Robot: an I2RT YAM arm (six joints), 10 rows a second.
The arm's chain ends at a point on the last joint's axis. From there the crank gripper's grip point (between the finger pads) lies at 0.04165 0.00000 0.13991 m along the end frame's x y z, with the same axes.
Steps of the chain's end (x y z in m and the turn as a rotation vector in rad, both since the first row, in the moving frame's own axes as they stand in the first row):
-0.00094, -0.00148, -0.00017, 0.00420, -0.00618, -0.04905
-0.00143, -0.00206, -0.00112, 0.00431, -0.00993, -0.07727
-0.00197, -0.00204, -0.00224, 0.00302, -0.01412, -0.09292
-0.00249, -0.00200, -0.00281, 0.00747, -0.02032, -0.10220
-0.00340, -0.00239, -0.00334, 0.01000, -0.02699, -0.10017
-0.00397, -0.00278, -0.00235, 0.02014, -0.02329, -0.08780
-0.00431, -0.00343, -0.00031, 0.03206, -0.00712, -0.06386
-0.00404, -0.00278, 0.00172, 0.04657, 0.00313, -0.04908
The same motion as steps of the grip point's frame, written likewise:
-0.00187, -0.00409, 0.00008, 0.00420, -0.00618, -0.04905
-0.00297, -0.00582, -0.00072, 0.00431, -0.00993, -0.07727
-0.00415, -0.00624, -0.00167, 0.00302, -0.01412, -0.09292
-0.00561, -0.00715, -0.00201, 0.00747, -0.02032, -0.10220
-0.00746, -0.00777, -0.00230, 0.01000, -0.02699, -0.10017
-0.00752, -0.00911, -0.00148, 0.02014, -0.02329, -0.08780
-0.00553, -0.01054, -0.00013, 0.03206, -0.00712, -0.06386
-0.00381, -0.01134, 0.00139, 0.04657, 0.00313, -0.04908

